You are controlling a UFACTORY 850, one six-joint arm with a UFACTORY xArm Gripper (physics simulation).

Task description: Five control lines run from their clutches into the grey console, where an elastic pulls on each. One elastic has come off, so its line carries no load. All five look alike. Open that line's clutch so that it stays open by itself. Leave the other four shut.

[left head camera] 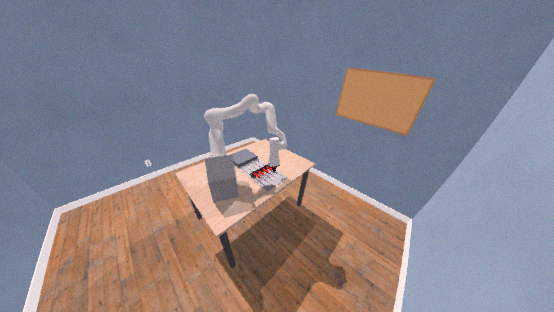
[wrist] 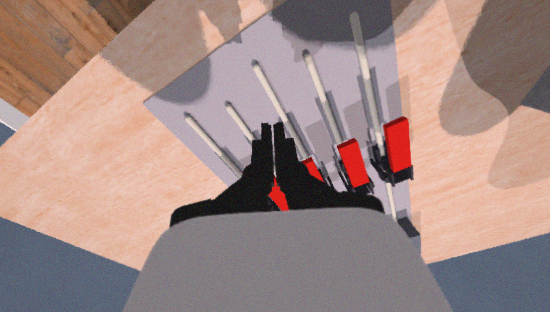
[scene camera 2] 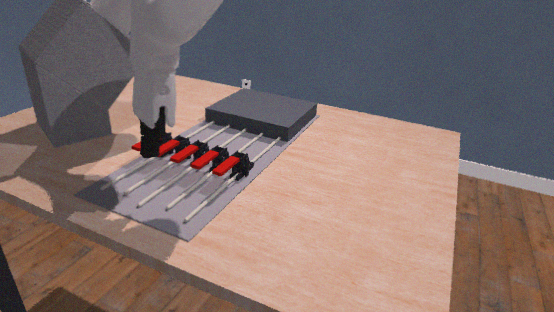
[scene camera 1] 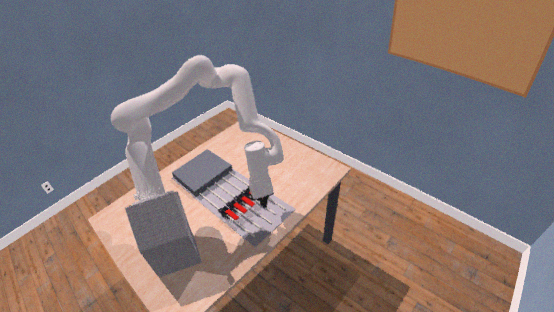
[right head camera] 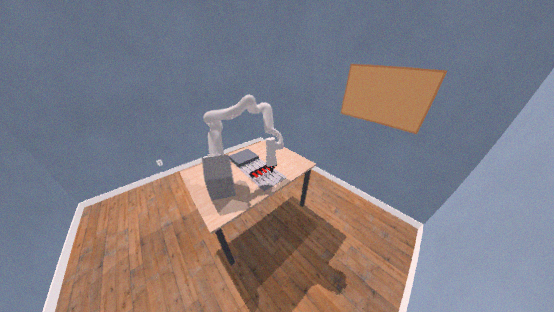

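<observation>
Five white lines run across the grey mat (scene camera 1: pixel 280 214) (scene camera 2: pixel 150 216) into the grey console (left head camera: pixel 245 157) (right head camera: pixel 243 157) (scene camera 1: pixel 202 170) (scene camera 2: pixel 260 107). Red clutch handles all appear to lie low. In scene camera 2 they are a far left handle (scene camera 2: pixel 136 146) mostly behind the fingers, a second handle (scene camera 2: pixel 169 147), a third handle (scene camera 2: pixel 184 153), a fourth handle (scene camera 2: pixel 205 159) and a near right handle (scene camera 2: pixel 226 165). My gripper (scene camera 1: pixel 265 204) (scene camera 2: pixel 150 154) (wrist: pixel 272 137) is shut and empty, low by the far left two handles. Its fingers hide part of them. The loose elastic does not show.
A large grey block (left head camera: pixel 221 177) (right head camera: pixel 218 176) (scene camera 1: pixel 162 232) (scene camera 2: pixel 75 75) stands on the wooden table (scene camera 1: pixel 310 162) (scene camera 2: pixel 360 210) beside the mat. The arm rises over the table. A brown board (left head camera: pixel 385 100) (right head camera: pixel 392 97) (scene camera 1: pixel 470 40) hangs on the wall.
</observation>
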